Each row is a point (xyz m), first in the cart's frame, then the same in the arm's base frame.
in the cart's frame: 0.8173 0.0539 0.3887
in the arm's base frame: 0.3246 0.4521 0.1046
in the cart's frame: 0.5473 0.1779 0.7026
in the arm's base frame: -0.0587 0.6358 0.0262
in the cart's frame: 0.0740 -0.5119 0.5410
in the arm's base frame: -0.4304 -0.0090 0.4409
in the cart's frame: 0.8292 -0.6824 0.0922
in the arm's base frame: 0.4325 -0.1087 0.6560
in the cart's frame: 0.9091 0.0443 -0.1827
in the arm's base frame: 0.6985 0.0430 -0.0625
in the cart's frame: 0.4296 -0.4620 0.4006
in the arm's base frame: -0.0510 0.0585 0.4519
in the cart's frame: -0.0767 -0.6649 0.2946
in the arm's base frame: -0.4426 -0.3356 0.4446
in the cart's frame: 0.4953 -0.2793 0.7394
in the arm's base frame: -0.1569 0.4337 0.4294
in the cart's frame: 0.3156 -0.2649 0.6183
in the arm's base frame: -0.2460 0.2682 0.3206
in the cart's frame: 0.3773 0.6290 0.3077
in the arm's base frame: 0.0358 0.4604 -0.5643
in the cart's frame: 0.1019 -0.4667 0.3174
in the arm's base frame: -0.2872 -0.1503 0.3297
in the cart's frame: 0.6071 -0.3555 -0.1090
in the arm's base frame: 0.3726 -0.2125 0.2291
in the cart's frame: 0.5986 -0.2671 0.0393
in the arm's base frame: 0.2952 -0.0606 0.2007
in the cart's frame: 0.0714 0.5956 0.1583
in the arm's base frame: -0.1497 0.1965 -0.6781
